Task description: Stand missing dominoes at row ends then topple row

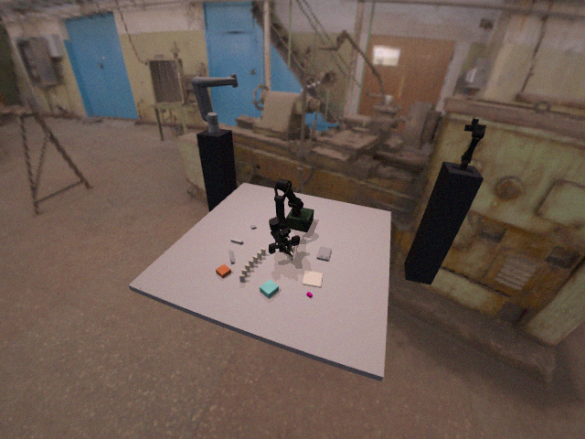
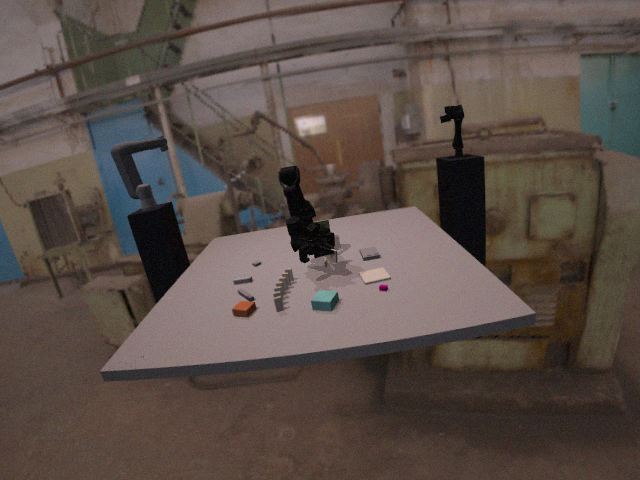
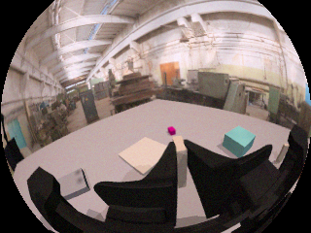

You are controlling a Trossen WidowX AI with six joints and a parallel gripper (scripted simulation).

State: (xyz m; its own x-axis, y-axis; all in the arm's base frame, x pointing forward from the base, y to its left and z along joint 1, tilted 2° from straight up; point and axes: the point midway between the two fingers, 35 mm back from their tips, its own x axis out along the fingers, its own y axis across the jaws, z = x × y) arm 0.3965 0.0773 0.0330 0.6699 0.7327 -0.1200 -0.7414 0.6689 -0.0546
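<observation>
Now: gripper tip 3 cm short of the cream tile, 13 cm to the right of it and 11 cm above it. Also, from my gripper tip: teal block: 19 cm ahead, 6 cm to the right, 9 cm below; then grey tile: 18 cm behind, 15 cm to the left, 10 cm below; then small magenta piece: 15 cm ahead, 14 cm to the left, 10 cm below.
</observation>
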